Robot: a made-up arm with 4 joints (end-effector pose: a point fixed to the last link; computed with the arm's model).
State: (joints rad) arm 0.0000 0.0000 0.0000 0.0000
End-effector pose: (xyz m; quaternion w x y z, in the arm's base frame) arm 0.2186 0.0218 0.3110 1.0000 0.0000 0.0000 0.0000
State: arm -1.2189 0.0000 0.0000 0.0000
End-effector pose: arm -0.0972 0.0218 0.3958 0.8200 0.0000 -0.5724 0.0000
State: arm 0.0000 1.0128 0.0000 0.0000
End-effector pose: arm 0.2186 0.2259 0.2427 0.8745 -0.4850 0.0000 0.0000
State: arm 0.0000 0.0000 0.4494 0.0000
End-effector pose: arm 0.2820 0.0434 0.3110 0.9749 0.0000 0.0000 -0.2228
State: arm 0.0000 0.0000 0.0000 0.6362
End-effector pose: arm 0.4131 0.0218 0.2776 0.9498 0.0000 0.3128 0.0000
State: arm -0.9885 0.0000 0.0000 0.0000
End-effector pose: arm -0.0333 0.0218 0.4109 0.8803 0.0000 -0.4744 0.0000
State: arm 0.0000 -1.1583 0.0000 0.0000
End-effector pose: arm 0.2186 -0.1537 0.1432 0.8369 0.5473 0.0000 0.0000
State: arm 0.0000 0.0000 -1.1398 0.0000
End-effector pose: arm 0.1483 -0.1245 0.3110 0.8420 0.0000 0.0000 0.5396
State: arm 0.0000 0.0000 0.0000 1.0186
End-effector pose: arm 0.5065 0.0218 0.2023 0.8731 0.0000 0.4876 0.0000
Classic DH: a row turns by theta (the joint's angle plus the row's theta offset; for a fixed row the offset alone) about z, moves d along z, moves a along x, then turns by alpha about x. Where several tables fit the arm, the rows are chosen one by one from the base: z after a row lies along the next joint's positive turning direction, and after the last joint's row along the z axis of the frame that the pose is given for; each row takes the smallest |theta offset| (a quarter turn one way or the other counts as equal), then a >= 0, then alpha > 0; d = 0 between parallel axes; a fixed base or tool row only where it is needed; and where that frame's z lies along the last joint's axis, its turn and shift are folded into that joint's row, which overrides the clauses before.
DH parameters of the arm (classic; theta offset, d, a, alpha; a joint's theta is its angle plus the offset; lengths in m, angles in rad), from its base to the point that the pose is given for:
base (fixed): 0 0.1272 0 -1.5708
joint 1: 1.5708 0.0623 0.0343 -1.5708
joint 2: 1.5708 -0.2976 0.1685 1.5708
joint 3: 1.5708 0.094 0.0324 -1.5708
joint 4: 0 0.128 0.0466 -1.5708
tool (fixed): 3.1416 0.3121 0 0

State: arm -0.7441 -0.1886 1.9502 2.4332
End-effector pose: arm 0.5253 -0.2814 0.0589 0.3127 0.8230 0.4694 0.0675
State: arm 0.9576 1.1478 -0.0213 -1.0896
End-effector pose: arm -0.0100 0.0511 0.1638 0.8383 -0.2748 -0.0496 0.4683
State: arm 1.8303 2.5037 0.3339 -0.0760
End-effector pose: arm -0.2533 0.2007 -0.0566 0.3190 -0.5847 0.1369 0.7332
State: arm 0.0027 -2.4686 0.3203 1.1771
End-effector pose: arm 0.5633 0.1148 -0.0384 0.1871 0.8049 0.3064 0.4724
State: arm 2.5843 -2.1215 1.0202 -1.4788
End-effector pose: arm -0.0904 0.0557 -0.1530 0.1389 -0.5522 0.5864 -0.5762
